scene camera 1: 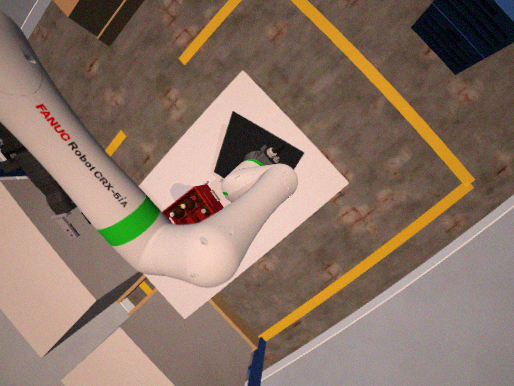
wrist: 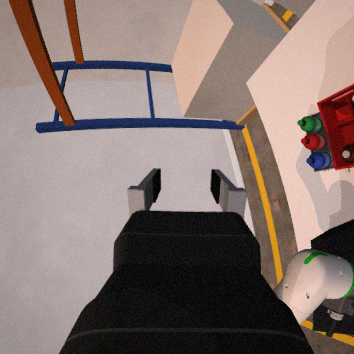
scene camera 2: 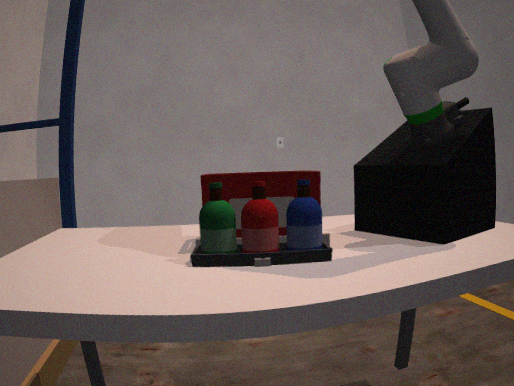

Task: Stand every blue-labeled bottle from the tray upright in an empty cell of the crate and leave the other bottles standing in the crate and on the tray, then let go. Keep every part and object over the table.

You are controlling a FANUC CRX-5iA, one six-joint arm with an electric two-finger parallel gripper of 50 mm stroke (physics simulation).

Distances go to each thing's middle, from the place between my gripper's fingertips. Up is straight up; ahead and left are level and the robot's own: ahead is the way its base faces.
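Labels:
Green bottle (scene camera 2: pixel 217 220): well below my hand, far to the left of it, a good way ahead of it. Red bottle (scene camera 2: pixel 259 218): 140 mm ahead of my hand, 250 mm to the left, 750 mm below. My gripper: 240 mm to the right of the blue-labeled bottle (scene camera 2: pixel 304 214), 50 mm short of it, 750 mm above it.

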